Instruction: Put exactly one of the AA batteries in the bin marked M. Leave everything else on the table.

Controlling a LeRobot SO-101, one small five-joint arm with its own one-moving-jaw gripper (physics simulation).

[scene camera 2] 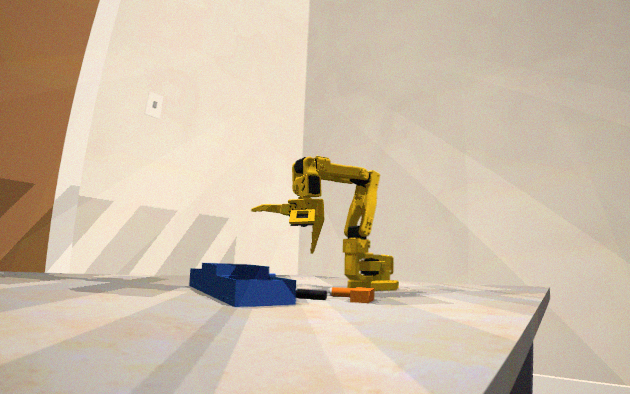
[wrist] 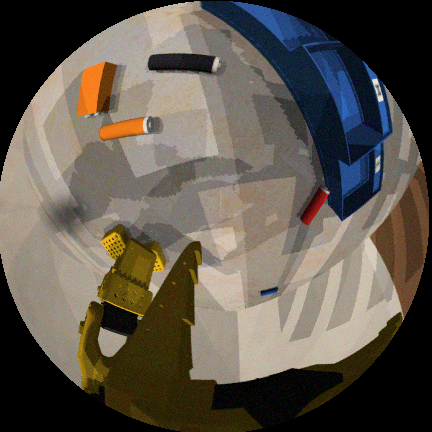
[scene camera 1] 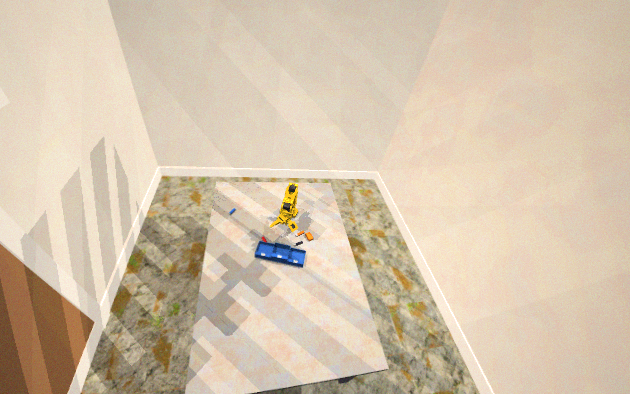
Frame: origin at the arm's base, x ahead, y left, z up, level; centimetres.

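Where they show: hand at its tool point: (scene camera 2: 310, 251) (wrist: 200, 249) (scene camera 1: 285, 224); arm's base at its link origin: (wrist: 136, 242).
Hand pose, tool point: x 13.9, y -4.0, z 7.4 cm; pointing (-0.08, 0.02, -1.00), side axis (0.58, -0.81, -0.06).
Each offset is from my tool point to the centre of the thing. Level surfaces: height alone.
A blue three-bin tray @(dz -5.1, dx +14.5, dy -3.4 cm) (scene camera 1: 272, 248) (scene camera 2: 265, 293) (wrist: 312, 107) stands on the table. The middle bin's label (wrist: 378, 90) seems to be an M on its side; the near end bin's label @(dz -4.6, dx +15.1, dy -12.4 cm) (wrist: 378, 164) is too small to read surely. Cylindrical batteries lie flat: black @(dz -6.7, dx +7.9, dy +6.8 cm) (scene camera 1: 299, 243) (scene camera 2: 312, 294) (wrist: 181, 63), orange @(dz -6.7, dx +1.2, dy +8.6 cm) (scene camera 1: 300, 233) (scene camera 2: 341, 291) (wrist: 124, 128), red @(dz -6.7, dx +5.2, dy -11.2 cm) (scene camera 1: 264, 239) (wrist: 314, 206) beside the tray's end, and blue @(dz -6.7, dx -16.3, dy -29.4 cm) (scene camera 1: 232, 211) (wrist: 269, 291) far off. My gripper (scene camera 1: 282, 224) (scene camera 2: 282, 231) is fully open and empty, high above the table; its moving jaw is outside the wrist view.
An orange block-shaped battery @(dz -6.6, dx +3.6, dy +13.5 cm) (scene camera 1: 309, 236) (scene camera 2: 362, 295) (wrist: 96, 90) lies beside the orange cylinder. The arm's base (scene camera 2: 372, 275) stands behind the batteries. The table @(dz -7.4 cm) (scene camera 1: 300, 320) (scene camera 2: 400, 340) has its edge at the right in the second scene view.
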